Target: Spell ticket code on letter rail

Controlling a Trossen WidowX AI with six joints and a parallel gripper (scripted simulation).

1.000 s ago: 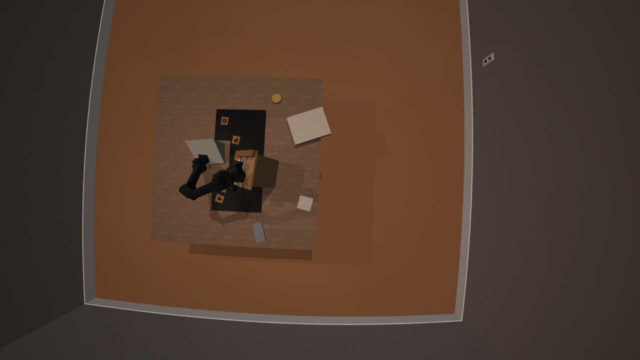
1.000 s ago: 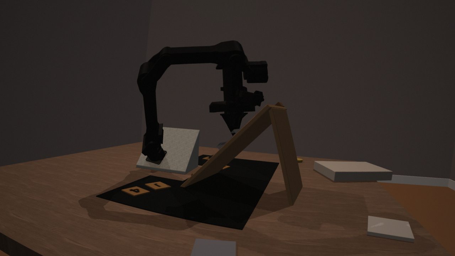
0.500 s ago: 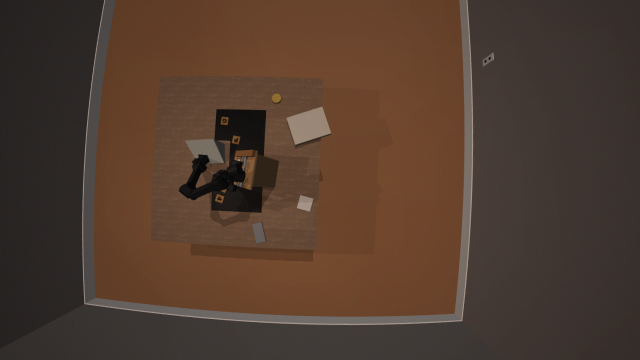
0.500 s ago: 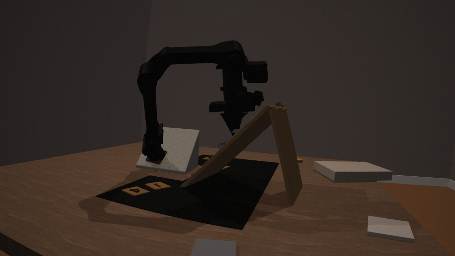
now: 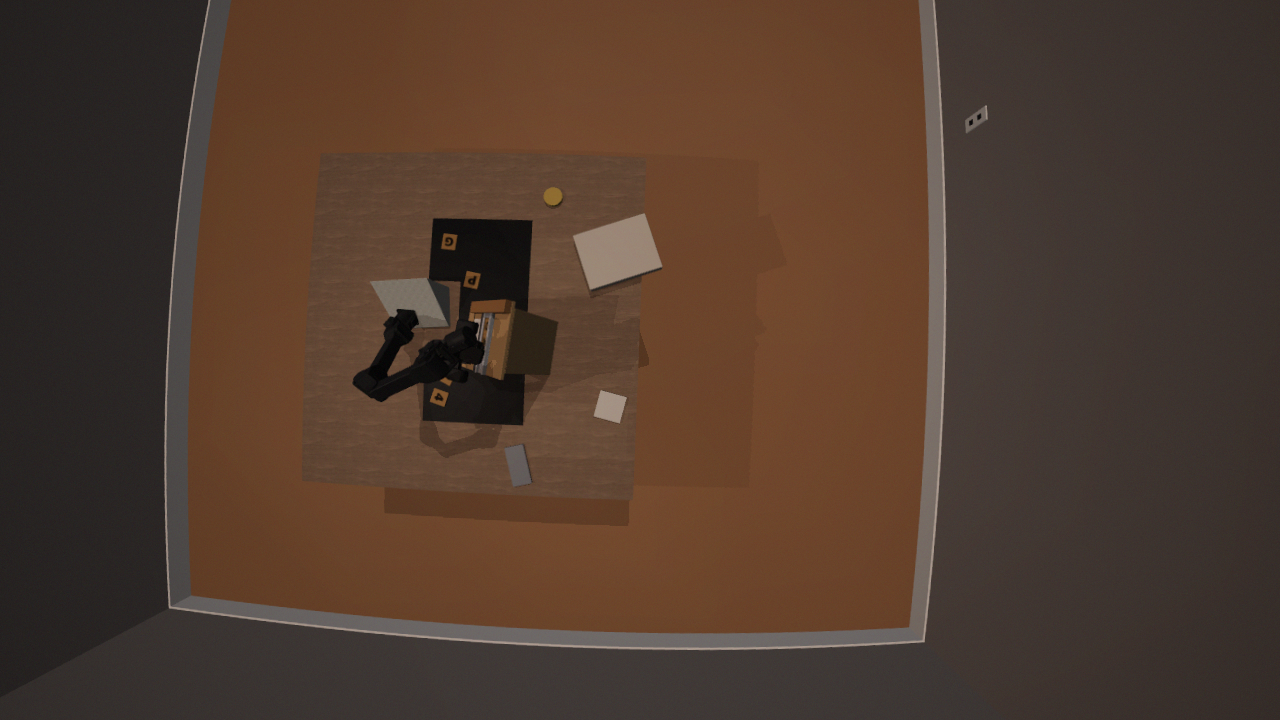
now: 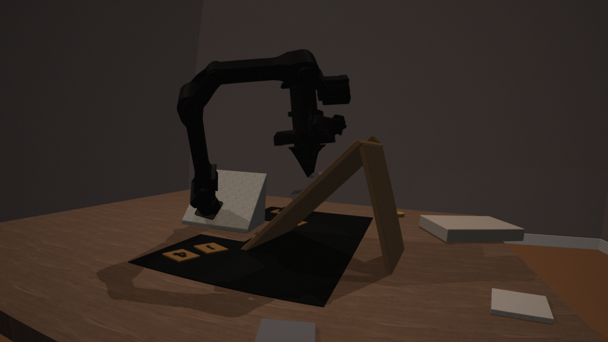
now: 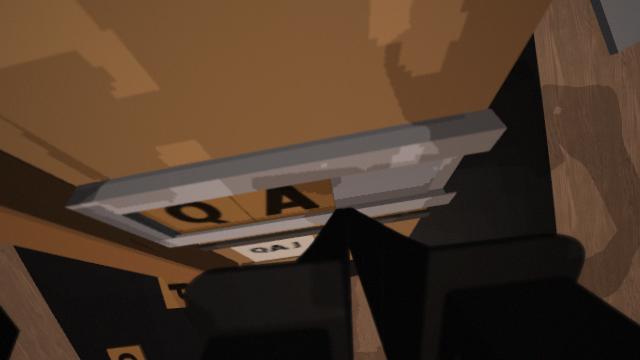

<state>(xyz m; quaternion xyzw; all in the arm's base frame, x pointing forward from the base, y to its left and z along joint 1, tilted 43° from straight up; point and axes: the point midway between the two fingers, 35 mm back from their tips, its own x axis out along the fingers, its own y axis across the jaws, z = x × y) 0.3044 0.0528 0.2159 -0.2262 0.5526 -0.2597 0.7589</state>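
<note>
Right now the j tile is 19 cm behind my gripper tip, 17 cm below it and 10 cm to the right of it. From my gripper tip the other things lie so: black mat 17 cm below, 13 cm behind, 12 cm to the left; then q tile 9 cm to the left, 2 cm below, 2 cm ahead; then white ticket 9 cm below, 8 cm to the left, 5 cm behind.
</note>
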